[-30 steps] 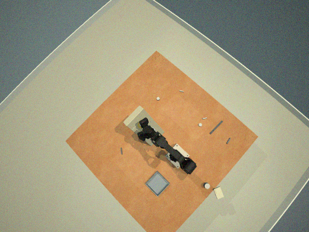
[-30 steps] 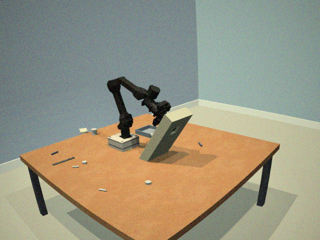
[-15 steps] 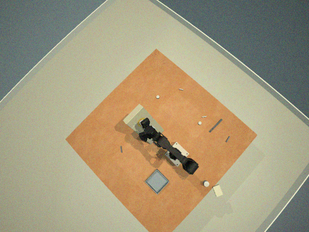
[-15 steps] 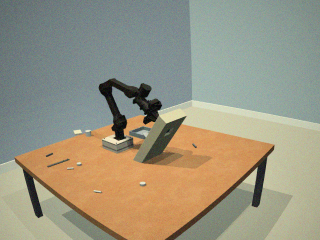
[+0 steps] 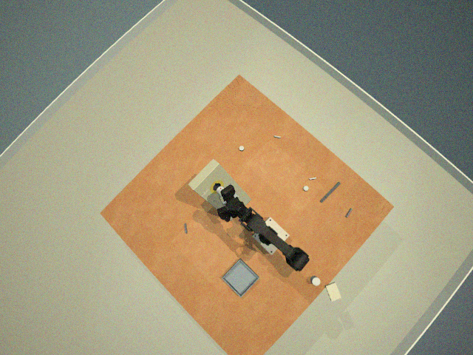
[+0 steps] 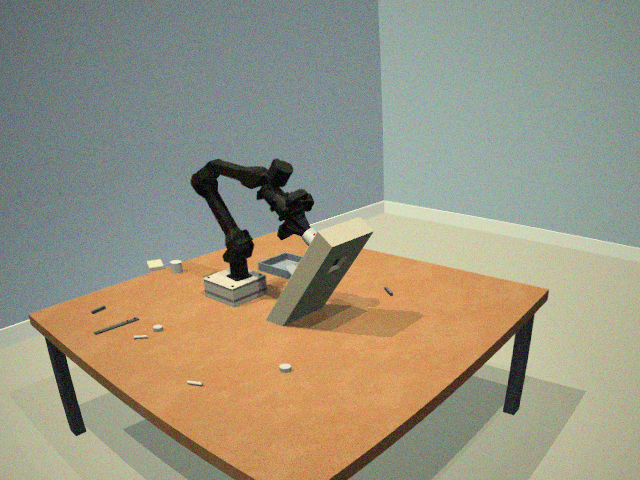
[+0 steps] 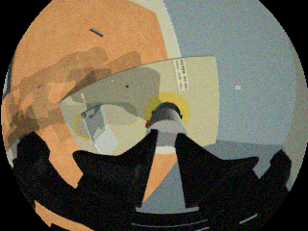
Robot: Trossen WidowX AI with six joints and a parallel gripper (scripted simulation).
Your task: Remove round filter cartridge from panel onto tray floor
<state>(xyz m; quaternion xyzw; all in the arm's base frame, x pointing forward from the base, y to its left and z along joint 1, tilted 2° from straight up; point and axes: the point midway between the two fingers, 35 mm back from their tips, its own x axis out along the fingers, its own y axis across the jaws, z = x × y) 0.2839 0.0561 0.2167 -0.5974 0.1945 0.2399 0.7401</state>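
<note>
The white cartridge lies 1 cm ahead of my gripper tip and 1 cm below it. Round my gripper tip: pale block (80 cm behind, 16 cm to the right, 25 cm below); then blue-grey tray (42 cm behind, 22 cm to the left, 25 cm below); then beige service panel (2 cm ahead, 11 cm below).
</note>
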